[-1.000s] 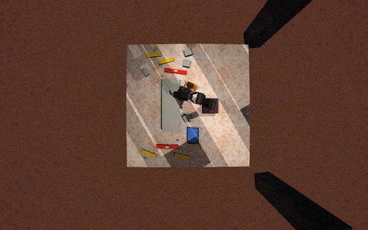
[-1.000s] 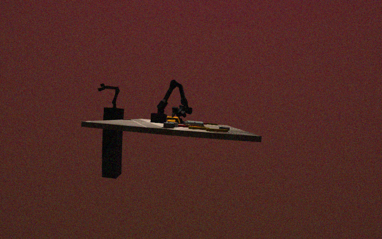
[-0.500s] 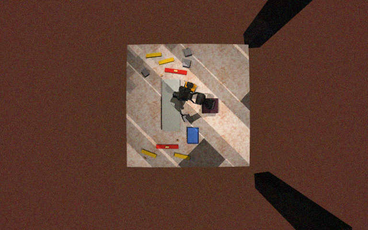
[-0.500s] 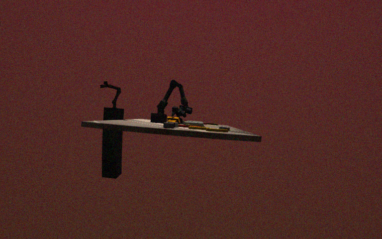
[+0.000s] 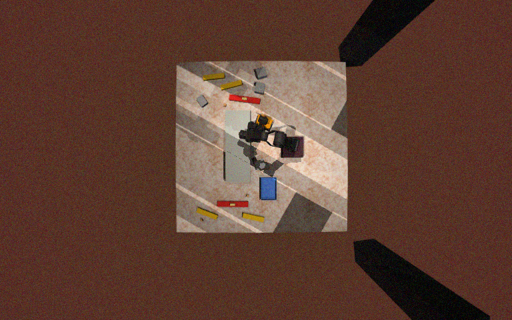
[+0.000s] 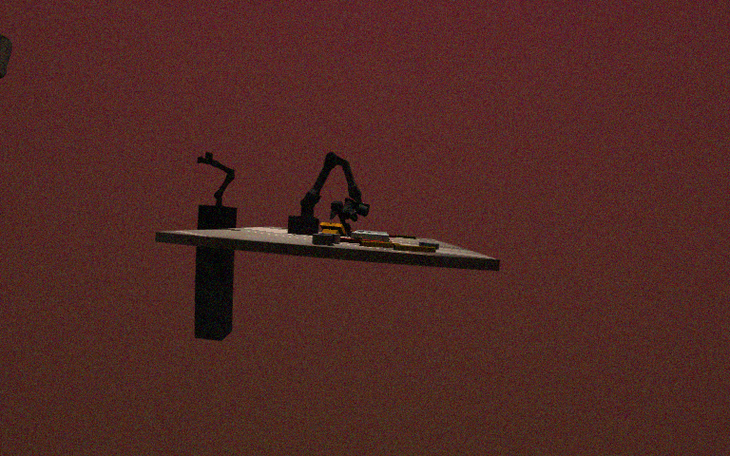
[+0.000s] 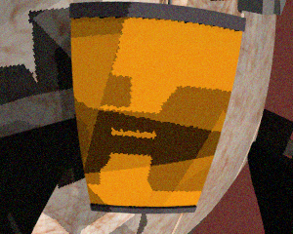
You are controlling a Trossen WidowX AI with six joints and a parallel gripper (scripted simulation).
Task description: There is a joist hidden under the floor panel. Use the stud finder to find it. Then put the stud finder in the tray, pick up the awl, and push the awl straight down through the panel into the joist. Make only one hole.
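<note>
Right now the stud finder is 40 mm below my gripper tip and 30 mm to the right of it. From my gripper tip the other things lie so: blue tray 490 mm to the left, 50 mm below, 20 mm ahead; awl 60 mm to the right, 50 mm below, 10 mm ahead.
</note>
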